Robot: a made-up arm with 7 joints.
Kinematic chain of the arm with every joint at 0, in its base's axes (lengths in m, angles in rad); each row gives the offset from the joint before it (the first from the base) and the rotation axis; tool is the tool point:
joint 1: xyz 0 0 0.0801 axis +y
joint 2: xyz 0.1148 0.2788 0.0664 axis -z
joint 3: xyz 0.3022 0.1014 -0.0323 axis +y
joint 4: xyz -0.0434 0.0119 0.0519 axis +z
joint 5: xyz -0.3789 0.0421 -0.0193 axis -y
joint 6: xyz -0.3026 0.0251 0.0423 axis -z
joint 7: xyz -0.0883 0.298 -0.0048 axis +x
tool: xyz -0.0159 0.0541 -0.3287
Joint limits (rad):
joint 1: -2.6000..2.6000
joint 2: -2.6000..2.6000
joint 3: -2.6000..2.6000
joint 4: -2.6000..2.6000
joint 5: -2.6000..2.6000
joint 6: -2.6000..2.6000
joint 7: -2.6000..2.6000
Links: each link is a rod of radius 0.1 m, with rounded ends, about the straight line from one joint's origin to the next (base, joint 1, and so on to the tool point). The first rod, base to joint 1, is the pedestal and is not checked.
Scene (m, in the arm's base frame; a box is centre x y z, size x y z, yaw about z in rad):
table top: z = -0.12
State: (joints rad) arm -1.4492 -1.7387 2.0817 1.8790 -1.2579 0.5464 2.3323
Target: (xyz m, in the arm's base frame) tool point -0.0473 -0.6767 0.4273
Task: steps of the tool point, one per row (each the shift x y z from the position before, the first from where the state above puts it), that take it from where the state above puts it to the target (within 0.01 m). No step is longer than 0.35 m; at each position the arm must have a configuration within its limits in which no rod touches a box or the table.
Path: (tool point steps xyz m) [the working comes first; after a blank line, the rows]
Joints at the target: -1.5970 0.4455 2.0104 2.3785 -0.6544 0.2024 1.6201
Straight joint move there: clear.

1: 0.0383 -0.0389 0.2799
2: 0.0339 -0.1442 0.2579
3: 0.0286 -0.2372 0.1965
4: 0.0254 -0.3029 0.1021
5: 0.0268 -0.3294 -0.0132
6: 0.0342 -0.3100 -0.1323
7: 0.0476 -0.2458 -0.2370
8: 0.0648 -0.1448 -0.3099

